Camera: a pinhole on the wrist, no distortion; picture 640 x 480 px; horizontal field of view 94.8 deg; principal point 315.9 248.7 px. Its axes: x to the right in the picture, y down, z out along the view. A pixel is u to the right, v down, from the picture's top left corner.
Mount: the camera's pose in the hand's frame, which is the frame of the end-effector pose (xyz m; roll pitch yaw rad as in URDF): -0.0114 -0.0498 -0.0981 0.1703 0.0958 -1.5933
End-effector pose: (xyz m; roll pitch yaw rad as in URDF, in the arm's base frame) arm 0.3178 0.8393 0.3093 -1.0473 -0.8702 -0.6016
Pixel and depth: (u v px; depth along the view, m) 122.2 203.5 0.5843
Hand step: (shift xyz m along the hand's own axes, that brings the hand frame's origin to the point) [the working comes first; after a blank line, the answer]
In the camera's frame: -0.3846 -0.0898 0.5843

-0.1914 0.2836 0.4968
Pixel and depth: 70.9 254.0 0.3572
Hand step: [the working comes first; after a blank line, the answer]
In the camera's frame: -0.2974 0.0064 0.3572

-0.0597 0.2136 0.2819
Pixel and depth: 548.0 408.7 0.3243
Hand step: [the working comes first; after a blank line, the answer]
In the camera's frame: 0.2558 0.1763 0.3243

0.1009 -0.3405 0.2253
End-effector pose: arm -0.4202 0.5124 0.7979 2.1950 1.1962 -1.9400
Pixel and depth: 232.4 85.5 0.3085
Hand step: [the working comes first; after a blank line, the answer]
In the camera's frame: -0.0875 -0.1711 0.3085

-0.2309 0.0160 0.1841
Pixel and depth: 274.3 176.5 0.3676
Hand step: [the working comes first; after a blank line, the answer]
In the camera's frame: -0.0520 -0.0902 0.3676

-0.1621 -0.0279 0.2523
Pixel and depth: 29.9 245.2 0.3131
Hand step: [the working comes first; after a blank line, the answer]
In the camera's frame: -0.3043 -0.0037 0.3131

-0.0620 0.2249 0.2375
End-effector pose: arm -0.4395 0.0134 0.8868 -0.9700 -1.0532 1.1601
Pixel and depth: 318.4 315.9 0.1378
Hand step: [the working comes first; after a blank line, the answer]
In the camera's frame: 0.0012 0.0315 0.1378

-0.0041 -0.0646 0.0423
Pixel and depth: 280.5 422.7 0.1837
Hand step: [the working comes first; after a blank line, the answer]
In the camera's frame: -0.0221 0.1086 0.1837

0.0646 -0.0486 0.1026
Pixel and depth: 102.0 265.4 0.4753
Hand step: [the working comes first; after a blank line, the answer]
In the camera's frame: -0.3455 0.0270 0.4753

-0.0586 0.2500 0.4058
